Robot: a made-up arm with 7 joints.
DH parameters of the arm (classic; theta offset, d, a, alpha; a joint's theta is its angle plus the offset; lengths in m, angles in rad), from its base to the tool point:
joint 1: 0 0.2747 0 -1.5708
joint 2: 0 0 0 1.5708
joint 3: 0 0.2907 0.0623 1.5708
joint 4: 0 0 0.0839 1.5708
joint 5: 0 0.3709 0 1.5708
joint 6: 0 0 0.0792 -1.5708
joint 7: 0 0.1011 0 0
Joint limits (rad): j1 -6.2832..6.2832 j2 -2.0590..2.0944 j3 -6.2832..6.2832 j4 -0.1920..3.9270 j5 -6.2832..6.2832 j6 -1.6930..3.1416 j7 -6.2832..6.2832
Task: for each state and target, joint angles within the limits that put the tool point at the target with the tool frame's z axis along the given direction. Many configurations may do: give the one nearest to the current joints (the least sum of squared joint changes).
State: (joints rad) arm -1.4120 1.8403 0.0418 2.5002 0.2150 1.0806 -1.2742
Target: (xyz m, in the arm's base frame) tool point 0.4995 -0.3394 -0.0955 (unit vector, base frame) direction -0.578 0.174 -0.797
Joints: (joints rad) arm -0.6099 1.3983 0.0565 2.0923 -0.2357 1.3328 -1.2742
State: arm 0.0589 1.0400 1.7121 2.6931 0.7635 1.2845 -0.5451
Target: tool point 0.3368 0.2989 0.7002 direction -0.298 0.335 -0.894
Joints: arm -0.6684 0.4590 1.8359 1.9672 -0.0219 1.8916 -0.5451
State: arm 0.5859 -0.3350 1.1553 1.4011 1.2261 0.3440 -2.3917
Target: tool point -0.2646 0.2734 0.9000 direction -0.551 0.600 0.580
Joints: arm 0.8247 -0.4191 1.0724 2.0456 1.9865 0.1397 -2.3917
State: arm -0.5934 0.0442 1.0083 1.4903 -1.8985 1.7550 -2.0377
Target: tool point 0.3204 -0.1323 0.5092 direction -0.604 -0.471 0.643
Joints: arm -0.8885 -0.4030 0.7307 0.7363 -1.7789 2.3008 -2.0377
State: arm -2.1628 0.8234 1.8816 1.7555 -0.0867 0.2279 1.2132
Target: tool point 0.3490 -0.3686 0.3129 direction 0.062 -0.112 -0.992
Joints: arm -2.2445 0.3157 1.4844 0.9648 -0.4682 0.8628 1.2132
